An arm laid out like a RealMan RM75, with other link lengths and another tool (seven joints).
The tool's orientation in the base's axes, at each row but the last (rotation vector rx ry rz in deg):
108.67, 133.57, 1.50
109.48, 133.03, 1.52
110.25, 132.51, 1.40
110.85, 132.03, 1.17
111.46, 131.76, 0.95
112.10, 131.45, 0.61
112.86, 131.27, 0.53
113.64, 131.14, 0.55
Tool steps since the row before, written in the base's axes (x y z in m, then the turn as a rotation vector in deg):
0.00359, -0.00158, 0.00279, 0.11, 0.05, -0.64
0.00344, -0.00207, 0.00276, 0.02, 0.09, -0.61
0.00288, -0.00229, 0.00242, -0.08, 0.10, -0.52
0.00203, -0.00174, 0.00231, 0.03, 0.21, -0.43
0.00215, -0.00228, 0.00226, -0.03, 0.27, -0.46
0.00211, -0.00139, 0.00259, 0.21, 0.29, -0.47
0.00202, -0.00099, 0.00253, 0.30, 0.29, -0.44
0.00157, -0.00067, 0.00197, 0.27, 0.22, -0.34
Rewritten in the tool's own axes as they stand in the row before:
-0.00252, 0.00344, -0.00223, 0.09, 0.05, 0.64
-0.00292, 0.00322, -0.00219, 0.14, -0.02, 0.60
-0.00297, 0.00263, -0.00191, 0.16, -0.11, 0.50
-0.00226, 0.00190, -0.00194, 0.24, 0.03, 0.41
-0.00279, 0.00193, -0.00184, 0.31, -0.03, 0.43
-0.00193, 0.00208, -0.00225, 0.30, 0.21, 0.47
-0.00149, 0.00205, -0.00225, 0.28, 0.30, 0.44
-0.00104, 0.00161, -0.00177, 0.21, 0.27, 0.35

